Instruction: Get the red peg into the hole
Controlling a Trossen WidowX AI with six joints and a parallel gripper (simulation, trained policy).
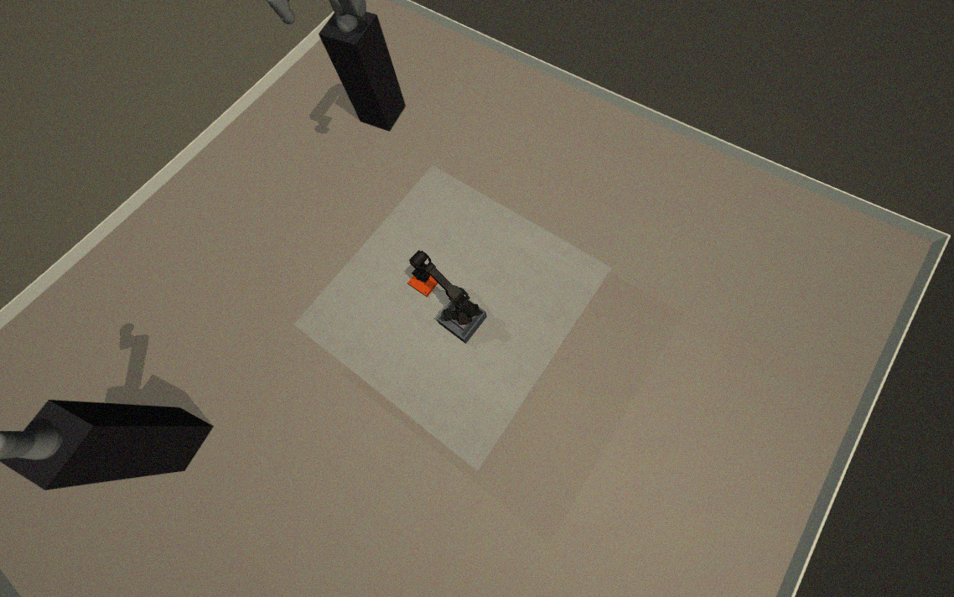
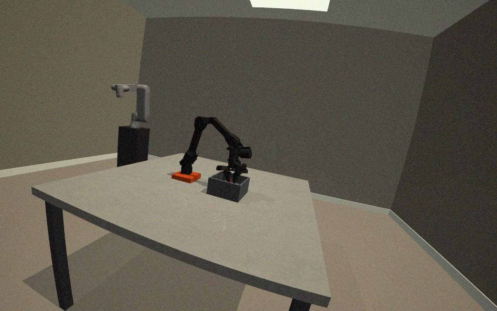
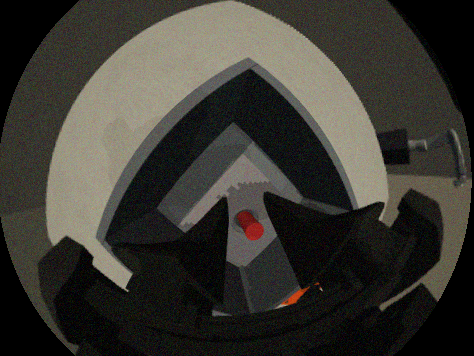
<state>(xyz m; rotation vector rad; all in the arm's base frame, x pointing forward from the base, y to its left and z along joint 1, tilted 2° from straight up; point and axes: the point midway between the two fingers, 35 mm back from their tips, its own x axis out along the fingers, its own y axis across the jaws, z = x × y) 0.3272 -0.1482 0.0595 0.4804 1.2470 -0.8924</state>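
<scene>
Now: the red peg 10 mm behind my gripper tip, 20 mm to the left of it and 10 mm below it. Round my gripper tip: grey plate (10 mm behind, 20 mm to the left, 20 mm below); dark grey box (10 mm behind, 20 mm to the left, 40 mm below).
</scene>
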